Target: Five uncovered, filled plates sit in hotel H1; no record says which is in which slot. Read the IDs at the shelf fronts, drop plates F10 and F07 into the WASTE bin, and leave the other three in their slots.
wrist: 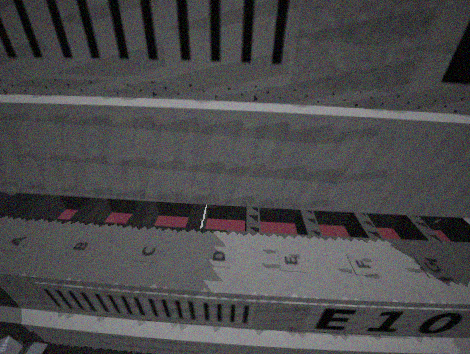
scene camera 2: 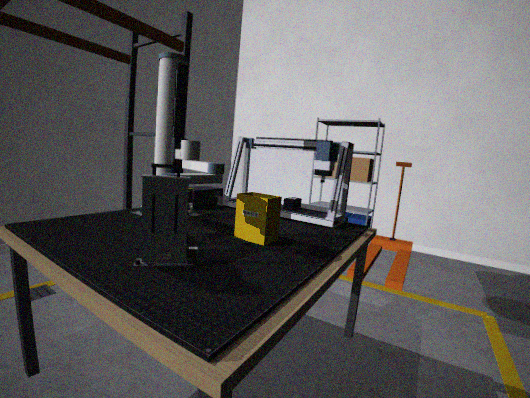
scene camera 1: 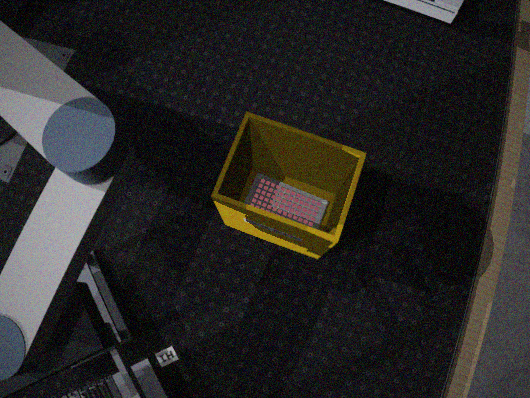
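Frame: origin at the arm's base, x ahead, y left, z up, level; metres.
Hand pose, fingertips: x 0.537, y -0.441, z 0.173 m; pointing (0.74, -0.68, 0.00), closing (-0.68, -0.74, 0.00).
Things, the pixels of their centre, and the offset from my fingertips. "spot": a spot on its surface instead.
- Hotel H1, middle of its body: [scene camera 2: 165, 211] dx +0.013, dy -0.015, dz +0.000 m
- yellow WASTE bin, middle of its body: [scene camera 1: 286, 194] [scene camera 2: 257, 217] dx +0.110, dy +0.415, dz -0.061 m
- grey plate with pink wells, middle of its body: [scene camera 1: 283, 210] dx +0.110, dy +0.410, dz -0.148 m
- slanted grey part, a spot on its surface: [scene camera 1: 107, 300] spot: dx -0.115, dy +0.172, dz -0.156 m
Hotel H1 [scene camera 2: 165, 212] is the dark tower at left in scene camera 2; its label [scene camera 1: 167, 356] shows at the lower left of scene camera 1. In the wrist view, plate E10 [wrist: 280, 315] is very close, front ID readable, uncovered, with pink-filled wells. Another plate front [wrist: 325, 45] with a barcode is above it, its ID outside the view. The yellow WASTE bin [scene camera 1: 230, 215] [scene camera 2: 255, 225] holds a grey plate with pink wells [scene camera 1: 295, 202], its ID unreadable. My gripper is open and empty at the hotel; its fingertips are hidden or too dark to make out.
The white arm [scene camera 1: 55, 225] [scene camera 2: 202, 166] extends beside the hotel. A white gantry frame [scene camera 2: 342, 185] stands behind the bin. A slanted grey part [scene camera 1: 107, 300] lies near the hotel in scene camera 1. The wooden table edge [scene camera 1: 480, 310] [scene camera 2: 120, 320] runs along the side.
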